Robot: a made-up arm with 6 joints. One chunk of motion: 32 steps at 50 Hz.
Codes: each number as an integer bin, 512 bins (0 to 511) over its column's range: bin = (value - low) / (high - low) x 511, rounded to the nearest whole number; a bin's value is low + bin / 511 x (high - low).
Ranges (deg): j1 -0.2..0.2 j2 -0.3..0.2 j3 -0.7..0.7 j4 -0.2..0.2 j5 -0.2..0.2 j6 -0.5..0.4
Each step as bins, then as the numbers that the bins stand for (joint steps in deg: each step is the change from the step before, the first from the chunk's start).
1 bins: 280 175 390 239 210 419
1 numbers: 0.019 -0.129 0.368 -0.013 -0.036 0.238
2 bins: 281 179 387 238 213 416
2 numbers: 0.020 -0.125 0.360 -0.014 -0.033 0.233
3 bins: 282 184 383 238 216 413
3 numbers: 0.021 -0.120 0.349 -0.014 -0.031 0.227
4 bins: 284 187 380 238 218 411
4 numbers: 0.022 -0.117 0.341 -0.014 -0.029 0.224
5 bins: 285 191 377 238 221 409
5 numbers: 0.023 -0.113 0.333 -0.014 -0.027 0.220
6 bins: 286 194 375 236 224 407
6 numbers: 0.024 -0.110 0.327 -0.015 -0.025 0.217
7 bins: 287 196 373 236 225 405
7 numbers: 0.025 -0.108 0.322 -0.015 -0.024 0.213
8 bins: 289 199 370 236 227 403
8 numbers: 0.026 -0.105 0.314 -0.015 -0.022 0.210
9 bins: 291 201 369 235 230 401
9 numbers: 0.028 -0.103 0.311 -0.016 -0.020 0.206
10 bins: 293 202 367 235 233 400
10 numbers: 0.029 -0.102 0.305 -0.016 -0.018 0.205
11 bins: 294 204 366 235 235 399
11 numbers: 0.030 -0.100 0.303 -0.016 -0.016 0.203
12 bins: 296 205 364 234 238 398
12 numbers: 0.032 -0.099 0.297 -0.017 -0.014 0.201
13 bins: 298 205 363 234 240 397
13 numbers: 0.033 -0.099 0.295 -0.017 -0.012 0.199
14 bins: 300 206 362 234 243 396
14 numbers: 0.035 -0.098 0.292 -0.017 -0.010 0.197
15 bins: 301 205 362 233 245 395
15 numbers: 0.036 -0.099 0.292 -0.018 -0.008 0.196
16 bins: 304 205 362 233 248 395
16 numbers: 0.038 -0.099 0.292 -0.018 -0.006 0.196
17 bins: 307 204 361 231 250 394
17 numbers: 0.040 -0.100 0.289 -0.019 -0.004 0.194
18 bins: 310 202 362 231 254 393
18 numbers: 0.043 -0.102 0.292 -0.019 -0.001 0.192
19 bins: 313 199 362 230 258 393
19 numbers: 0.045 -0.105 0.292 -0.020 0.002 0.192
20 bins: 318 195 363 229 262 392
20 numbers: 0.049 -0.109 0.295 -0.021 0.005 0.190
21 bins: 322 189 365 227 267 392
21 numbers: 0.052 -0.115 0.300 -0.022 0.009 0.190
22 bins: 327 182 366 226 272 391
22 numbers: 0.056 -0.122 0.303 -0.023 0.013 0.189
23 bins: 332 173 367 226 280 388
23 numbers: 0.060 -0.131 0.305 -0.023 0.019 0.183
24 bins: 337 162 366 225 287 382
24 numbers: 0.064 -0.141 0.303 -0.024 0.025 0.173
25 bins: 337 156 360 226 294 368
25 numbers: 0.064 -0.147 0.286 -0.023 0.030 0.148
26 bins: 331 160 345 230 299 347
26 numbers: 0.059 -0.143 0.245 -0.020 0.034 0.111
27 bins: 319 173 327 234 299 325
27 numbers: 0.050 -0.131 0.196 -0.017 0.034 0.072
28 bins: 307 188 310 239 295 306
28 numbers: 0.040 -0.116 0.149 -0.013 0.031 0.039
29 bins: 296 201 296 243 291 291
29 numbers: 0.032 -0.103 0.111 -0.010 0.028 0.013
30 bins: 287 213 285 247 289 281
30 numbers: 0.025 -0.092 0.081 -0.007 0.026 -0.005
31 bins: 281 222 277 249 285 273
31 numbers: 0.020 -0.083 0.059 -0.005 0.023 -0.019
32 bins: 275 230 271 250 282 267
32 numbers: 0.015 -0.075 0.042 -0.004 0.021 -0.030
